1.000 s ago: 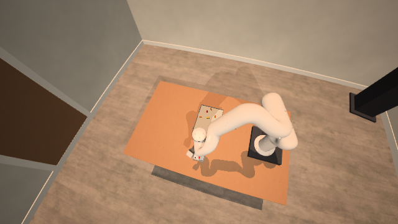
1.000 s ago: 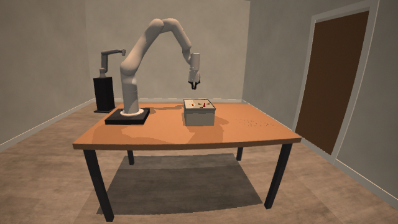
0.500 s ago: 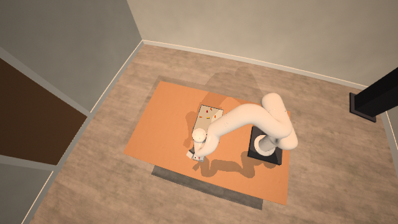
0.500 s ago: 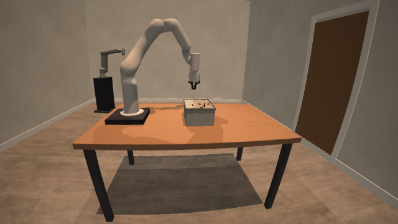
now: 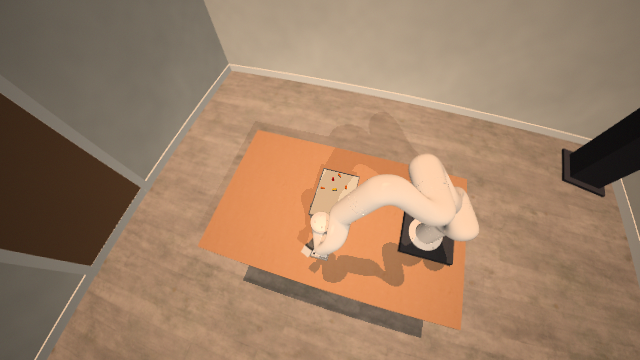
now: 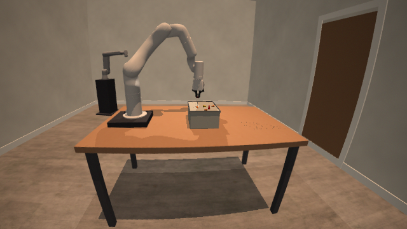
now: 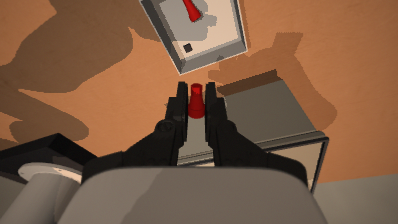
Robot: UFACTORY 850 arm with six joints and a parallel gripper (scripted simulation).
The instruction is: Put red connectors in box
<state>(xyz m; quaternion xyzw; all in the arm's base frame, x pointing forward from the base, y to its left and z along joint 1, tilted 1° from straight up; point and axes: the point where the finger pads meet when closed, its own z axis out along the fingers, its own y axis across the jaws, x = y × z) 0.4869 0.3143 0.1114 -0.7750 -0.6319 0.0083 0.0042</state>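
My hand is 160 mm above the steel junction box, 20 mm to the right of it and 10 mm short of it. Also, from my hand: tool case 260 mm to the right, 60 mm below, 60 mm ahead; then yellow connector 290 mm to the right, 80 mm ahead, 20 mm below.
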